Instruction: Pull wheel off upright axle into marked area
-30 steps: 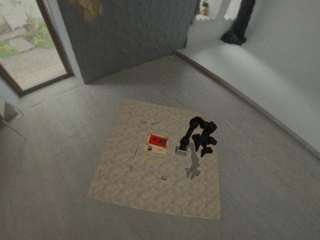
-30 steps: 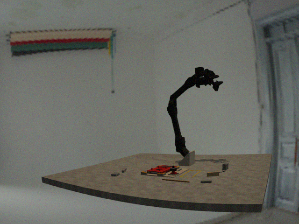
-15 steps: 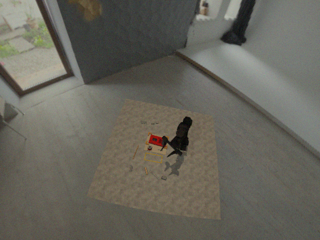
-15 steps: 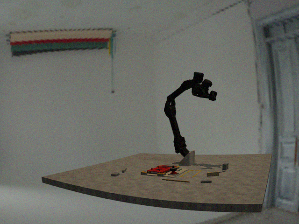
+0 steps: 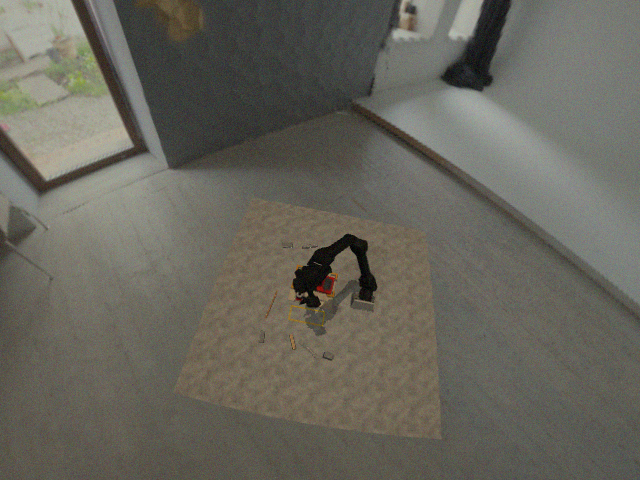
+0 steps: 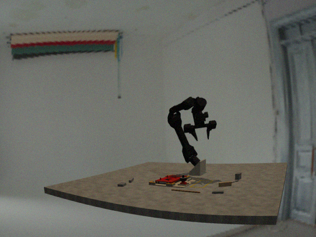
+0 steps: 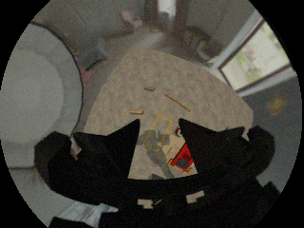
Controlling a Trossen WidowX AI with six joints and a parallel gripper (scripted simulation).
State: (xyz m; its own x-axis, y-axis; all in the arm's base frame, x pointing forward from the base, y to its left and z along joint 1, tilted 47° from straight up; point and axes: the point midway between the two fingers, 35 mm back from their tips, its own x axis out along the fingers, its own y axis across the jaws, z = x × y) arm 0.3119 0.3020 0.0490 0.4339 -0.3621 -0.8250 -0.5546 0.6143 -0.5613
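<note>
Right now the dark wheel is 1 cm ahead of my gripper tip, 12 cm to the right of it and 23 cm below it. From my gripper tip the other things lie so: short wooden piece: 2 cm behind, 13 cm to the left, 25 cm below.
</note>
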